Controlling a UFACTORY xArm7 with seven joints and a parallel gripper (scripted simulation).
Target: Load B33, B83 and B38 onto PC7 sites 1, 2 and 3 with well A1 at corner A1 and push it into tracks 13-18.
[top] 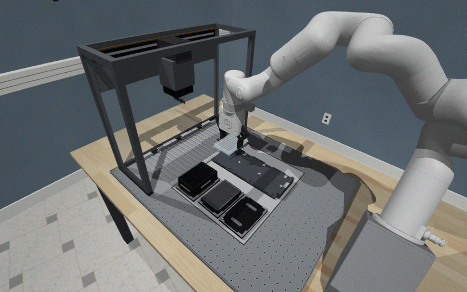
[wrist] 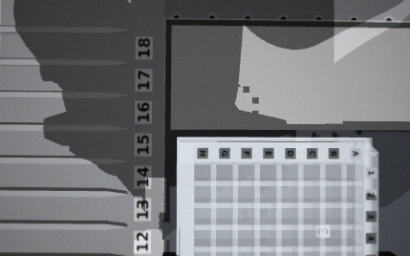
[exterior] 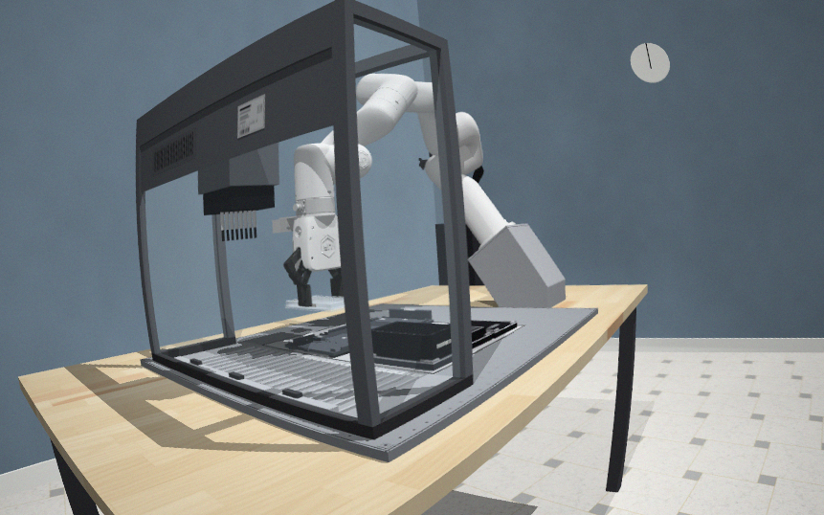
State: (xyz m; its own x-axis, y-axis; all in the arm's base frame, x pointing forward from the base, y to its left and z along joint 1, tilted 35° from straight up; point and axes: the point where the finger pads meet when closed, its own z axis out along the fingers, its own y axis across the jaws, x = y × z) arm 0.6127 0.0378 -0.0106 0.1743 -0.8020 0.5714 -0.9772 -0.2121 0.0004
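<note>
Right now the carrier PC7 is 110 mm behind my hand, 80 mm below it and 20 mm to the right of it. Round my hand: 96-well plate B38 (10 mm below); nest S3 (190 mm to the left, 90 mm below, 40 mm behind); white corner mark (180 mm behind, 100 mm to the left, 90 mm below).
</note>
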